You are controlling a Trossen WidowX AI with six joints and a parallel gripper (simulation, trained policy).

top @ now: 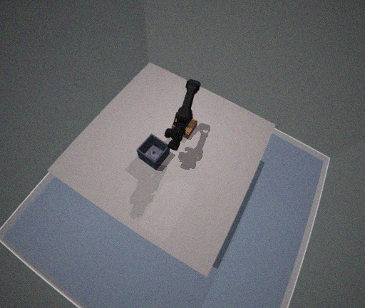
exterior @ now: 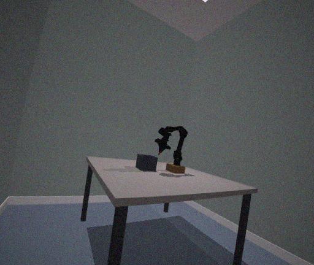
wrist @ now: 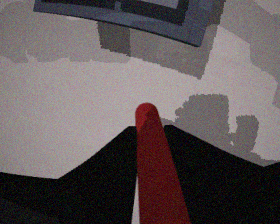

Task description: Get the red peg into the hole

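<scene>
My gripper tip is 150 mm above the grey plate, 130 mm to the left of it and 70 mm short of it. Round my gripper tip: red peg (20 mm above).
</scene>
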